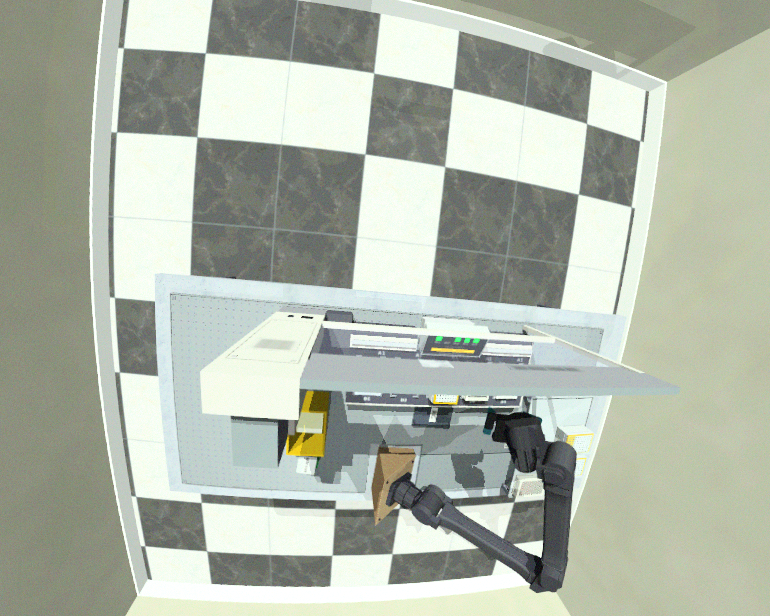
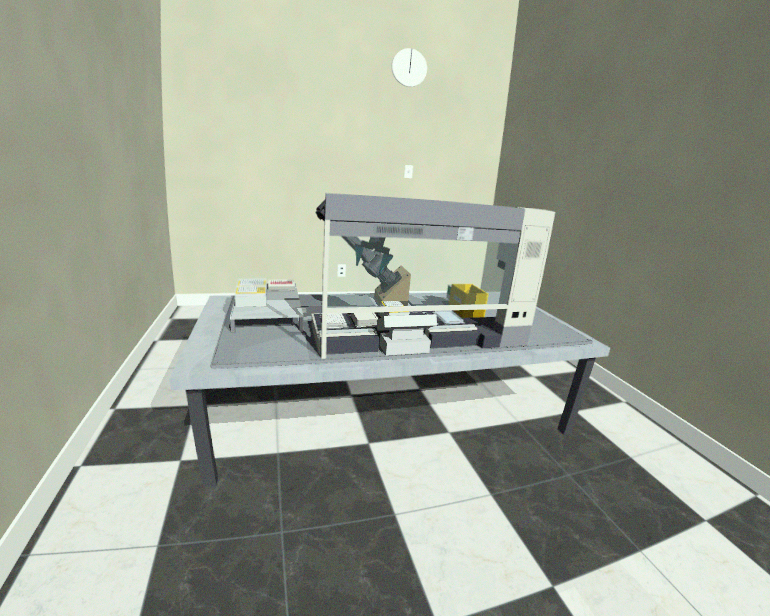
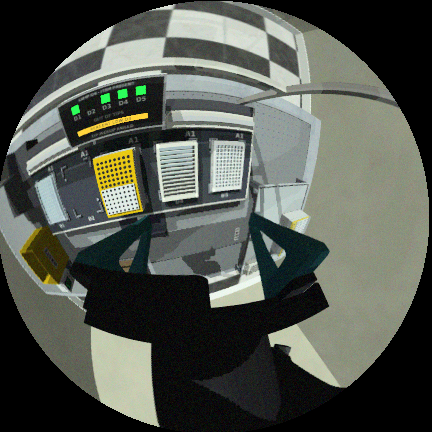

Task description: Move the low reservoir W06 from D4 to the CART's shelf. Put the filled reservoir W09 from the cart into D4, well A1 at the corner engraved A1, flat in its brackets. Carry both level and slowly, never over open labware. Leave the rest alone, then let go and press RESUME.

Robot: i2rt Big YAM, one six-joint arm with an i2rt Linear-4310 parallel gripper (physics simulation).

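Frame: origin at the arm's base, x left, y back, z up, level; metres.
Seen in the pictures: gripper, fingertip midpoint: (image 1: 505, 410) (image 2: 368, 269) (image 3: 199, 219); arm's base, link origin: (image 1: 397, 487).
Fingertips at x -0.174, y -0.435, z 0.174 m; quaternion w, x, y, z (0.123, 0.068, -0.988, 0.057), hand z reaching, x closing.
Note:
Offsets run from my fingertips to a thing's top centre.
The low reservoir W06 @(dx -0.004, dy -0.003, dz -0.183 m) (image 3: 177, 171) (image 1: 476, 398) (image 2: 364, 317), a white ribbed tray, sits in D4 between the yellow tip rack and the white plate at D5. My gripper (image 3: 199, 219) (image 1: 490, 422) is open and empty, in front of the deck's front edge, with its fingers spread wide. The cart @(dx -0.423, dy +0.226, dz -0.204 m) (image 3: 282, 192) (image 1: 560, 409) (image 2: 266, 310) is a pale raised shelf at the deck's D5 end. I cannot tell W09 among the items there. The status panel (image 3: 112, 112) (image 1: 452, 345) shows an amber "reagent low" line. The RESUME button cannot be made out.
The yellow tip rack @(dx +0.118, dy +0.014, dz -0.149 m) (image 3: 118, 182) (image 1: 445, 398) is in D3, the white plate @(dx -0.127, dy -0.020, dz -0.200 m) (image 3: 227, 166) in D5, and a pale tray @(dx +0.364, dy +0.049, dz -0.200 m) (image 3: 51, 198) in D1. A yellow bin @(dx +0.524, dy +0.245, dz -0.135 m) (image 3: 45, 255) (image 1: 314, 423) (image 2: 467, 298) stands beyond D1. White-and-yellow boxes @(dx -0.482, dy +0.162, dz -0.139 m) (image 1: 577, 440) (image 2: 251, 290) stand on the cart. A sloping hood panel (image 1: 475, 377) overhangs the deck.

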